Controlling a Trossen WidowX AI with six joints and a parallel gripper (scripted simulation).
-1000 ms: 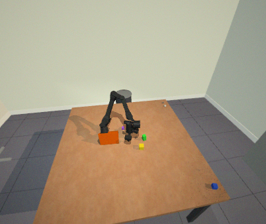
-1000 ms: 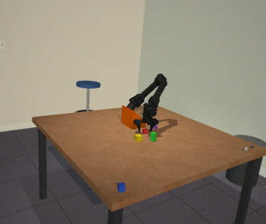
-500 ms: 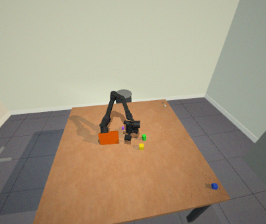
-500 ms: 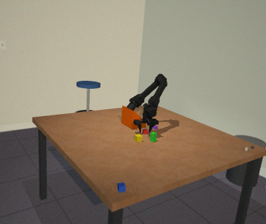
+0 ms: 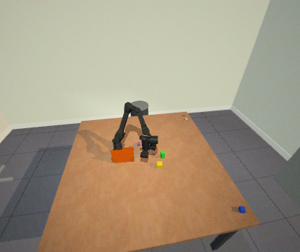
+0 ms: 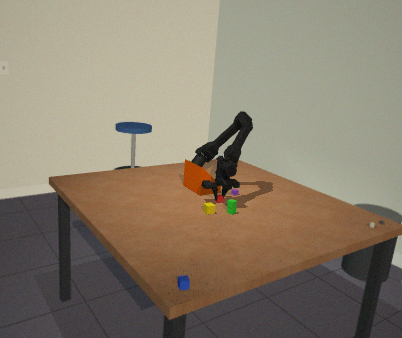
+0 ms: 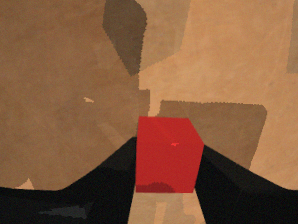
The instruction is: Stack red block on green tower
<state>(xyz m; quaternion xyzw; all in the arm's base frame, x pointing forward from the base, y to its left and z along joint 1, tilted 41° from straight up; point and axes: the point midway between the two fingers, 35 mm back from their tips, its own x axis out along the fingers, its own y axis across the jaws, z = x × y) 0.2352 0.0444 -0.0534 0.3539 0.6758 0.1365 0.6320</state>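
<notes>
Right now the yellow cube is 14 cm to the right of my gripper tip, 9 cm ahead of it and 1 cm above it. Also, from my gripper tip: red block 1 cm above; purple cube 15 cm to the left, 5 cm behind, 1 cm above; blue cube 58 cm to the right, 54 cm ahead, 1 cm above.
</notes>
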